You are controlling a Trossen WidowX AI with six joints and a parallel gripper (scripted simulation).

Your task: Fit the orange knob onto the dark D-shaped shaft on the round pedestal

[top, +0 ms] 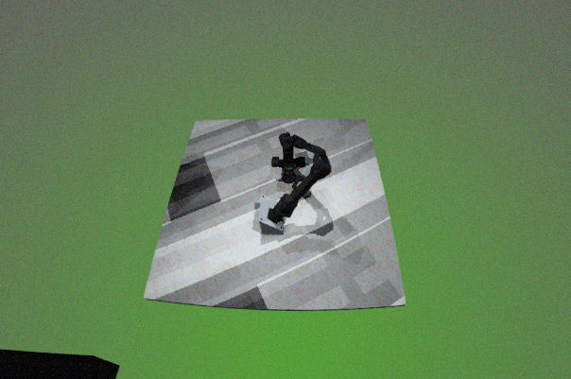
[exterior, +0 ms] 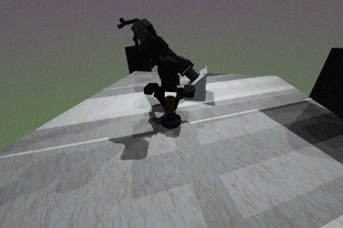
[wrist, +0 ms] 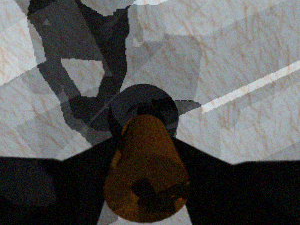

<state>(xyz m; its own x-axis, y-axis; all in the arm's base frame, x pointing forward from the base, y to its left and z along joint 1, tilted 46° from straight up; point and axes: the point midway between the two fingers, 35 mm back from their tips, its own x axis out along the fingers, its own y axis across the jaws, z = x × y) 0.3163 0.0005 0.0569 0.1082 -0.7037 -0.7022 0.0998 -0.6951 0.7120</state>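
My gripper tip is 2 cm below the orange knob. The rest, counted from my gripper tip: dark round pedestal 4 cm below.
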